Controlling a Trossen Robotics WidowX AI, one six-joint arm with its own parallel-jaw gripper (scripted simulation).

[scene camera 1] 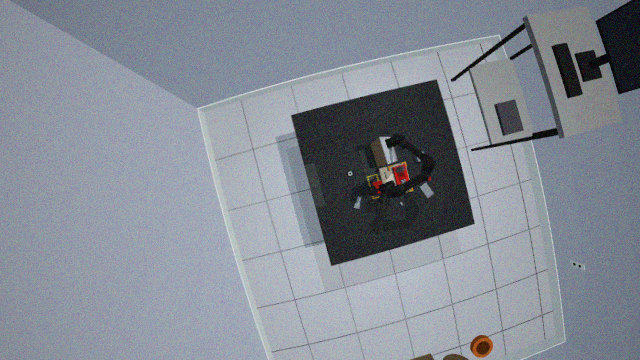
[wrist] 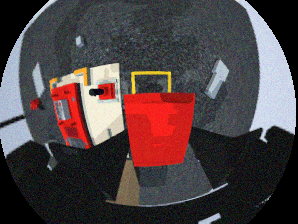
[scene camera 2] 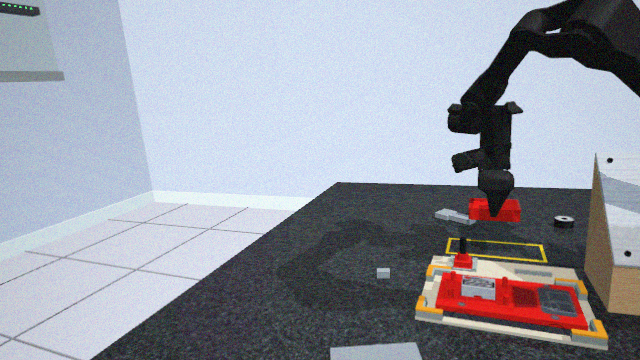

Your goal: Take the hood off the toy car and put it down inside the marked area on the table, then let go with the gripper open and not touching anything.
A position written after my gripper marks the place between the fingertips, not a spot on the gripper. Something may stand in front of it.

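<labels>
My gripper (scene camera 2: 492, 210) is holding a hood (scene camera 2: 510, 211).
</labels>
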